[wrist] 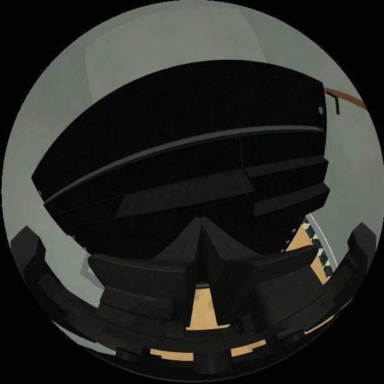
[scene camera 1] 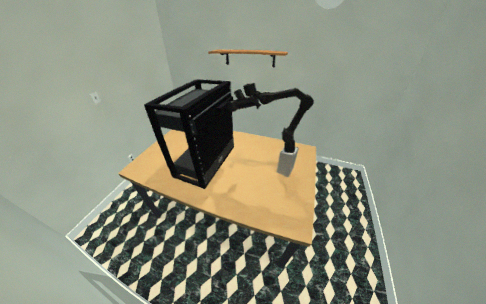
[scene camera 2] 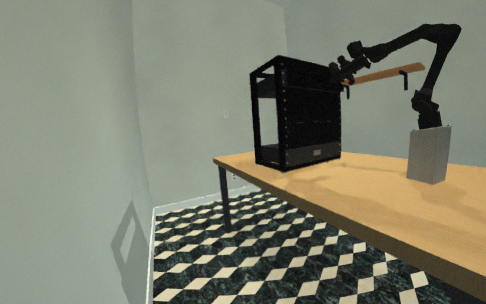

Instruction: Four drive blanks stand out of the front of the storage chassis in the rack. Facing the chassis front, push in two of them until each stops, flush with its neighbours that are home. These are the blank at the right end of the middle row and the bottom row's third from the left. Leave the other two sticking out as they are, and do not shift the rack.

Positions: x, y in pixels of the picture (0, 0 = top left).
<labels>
black rack: wrist 240, 142; scene camera 1; scene camera 2
same spot on black rack: (scene camera 2: 303, 94) = (scene camera 1: 207, 128)
</labels>
